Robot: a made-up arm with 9 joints. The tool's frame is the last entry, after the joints.
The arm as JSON. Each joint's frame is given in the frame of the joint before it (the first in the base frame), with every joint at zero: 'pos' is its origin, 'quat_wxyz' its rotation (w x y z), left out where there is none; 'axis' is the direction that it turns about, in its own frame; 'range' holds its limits. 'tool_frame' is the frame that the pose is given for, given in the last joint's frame.
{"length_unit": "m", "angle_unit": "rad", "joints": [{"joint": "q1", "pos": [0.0, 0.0, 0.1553], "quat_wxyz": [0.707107, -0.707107, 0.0, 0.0], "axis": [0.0, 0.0, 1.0], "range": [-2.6, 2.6]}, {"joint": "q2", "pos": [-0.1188, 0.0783, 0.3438], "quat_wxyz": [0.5, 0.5, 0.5, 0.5], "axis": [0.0, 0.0, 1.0], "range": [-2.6, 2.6]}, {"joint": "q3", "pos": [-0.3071, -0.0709, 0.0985], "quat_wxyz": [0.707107, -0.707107, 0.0, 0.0], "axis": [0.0, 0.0, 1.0], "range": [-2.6, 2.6]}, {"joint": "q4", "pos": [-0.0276, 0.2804, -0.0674], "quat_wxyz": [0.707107, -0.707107, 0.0, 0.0], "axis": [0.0, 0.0, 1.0], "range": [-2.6, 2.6]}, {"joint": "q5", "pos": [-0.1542, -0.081, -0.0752], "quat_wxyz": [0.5, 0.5, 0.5, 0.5], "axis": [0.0, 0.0, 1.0], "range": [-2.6, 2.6]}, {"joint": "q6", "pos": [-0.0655, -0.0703, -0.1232], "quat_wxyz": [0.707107, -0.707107, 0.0, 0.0], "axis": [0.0, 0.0, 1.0], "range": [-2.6, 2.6]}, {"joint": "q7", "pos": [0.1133, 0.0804, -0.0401], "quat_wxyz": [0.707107, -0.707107, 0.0, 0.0], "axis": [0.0, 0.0, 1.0], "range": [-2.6, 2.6]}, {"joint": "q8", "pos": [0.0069, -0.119, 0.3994], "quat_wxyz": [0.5, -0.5, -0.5, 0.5], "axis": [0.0, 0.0, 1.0], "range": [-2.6, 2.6]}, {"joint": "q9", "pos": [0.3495, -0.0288, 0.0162], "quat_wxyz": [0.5, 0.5, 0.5, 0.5], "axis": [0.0, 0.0, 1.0], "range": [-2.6, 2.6]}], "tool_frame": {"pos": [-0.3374, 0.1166, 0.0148], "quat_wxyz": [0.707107, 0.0, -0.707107, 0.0]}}
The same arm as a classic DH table. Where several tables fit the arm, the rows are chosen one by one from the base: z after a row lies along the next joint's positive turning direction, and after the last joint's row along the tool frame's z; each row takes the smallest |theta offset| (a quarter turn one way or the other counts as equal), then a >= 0, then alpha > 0; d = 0 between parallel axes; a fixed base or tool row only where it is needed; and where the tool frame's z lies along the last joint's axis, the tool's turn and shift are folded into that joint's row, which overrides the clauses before.
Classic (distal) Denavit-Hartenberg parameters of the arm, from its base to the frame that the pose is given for. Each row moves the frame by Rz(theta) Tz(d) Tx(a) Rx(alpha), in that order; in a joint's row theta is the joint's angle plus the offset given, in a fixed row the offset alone. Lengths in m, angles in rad.
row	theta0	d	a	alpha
base (fixed)	0	0.1553	0	-1.5708
q1	1.5708	0.3438	0.0783	1.5708
q2	0	-0.0203	-0.3071	-1.5708
q3	0	-0.1383	-0.0276	-1.5708
q4	-1.5708	0.2052	0.081	-1.5708
q5	0	-0.2774	0.0655	1.5708
q6	0	-0.1104	-0.1133	1.5708
q7	1.5708	0.4798	0.119	1.5708
q8	1.5708	0.0093	0.0288	-1.5708
q9	-1.5708	0.3643	0.1166	-1.5708
tool (fixed)	-1.5708	0.3374	0	0
Joint limits (rad, base to tool): -2.6..2.6 -2.6..2.6 -2.6..2.6 -2.6..2.6 -2.6..2.6 -2.6..2.6 -2.6..2.6 -2.6..2.6 -2.6..2.6

